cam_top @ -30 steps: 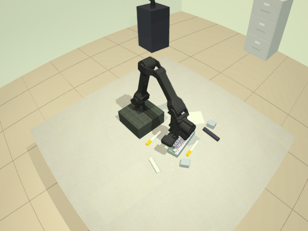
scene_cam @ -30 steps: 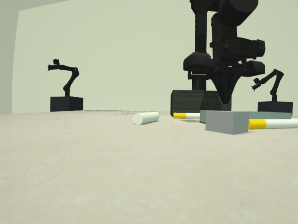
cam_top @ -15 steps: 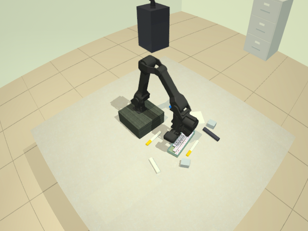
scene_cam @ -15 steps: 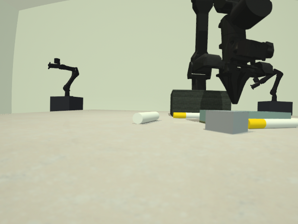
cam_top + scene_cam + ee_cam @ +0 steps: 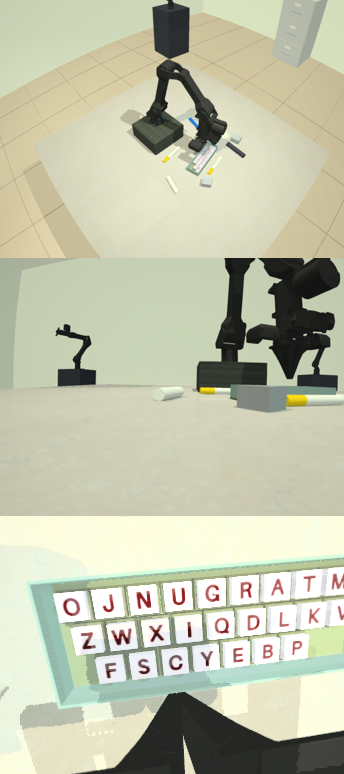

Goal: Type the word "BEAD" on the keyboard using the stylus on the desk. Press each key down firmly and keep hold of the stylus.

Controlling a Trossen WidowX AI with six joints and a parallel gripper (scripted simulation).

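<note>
My gripper tip is now 140 mm past the blue stylus, 100 mm to the right of it and 30 mm above it. Round my gripper tip: white cylinder: 70 mm ahead, 240 mm to the right, 30 mm below; dark cylinder: 120 mm ahead, 150 mm to the left, 30 mm below; paper sheet: 40 mm behind, 170 mm to the left, 40 mm below.
</note>
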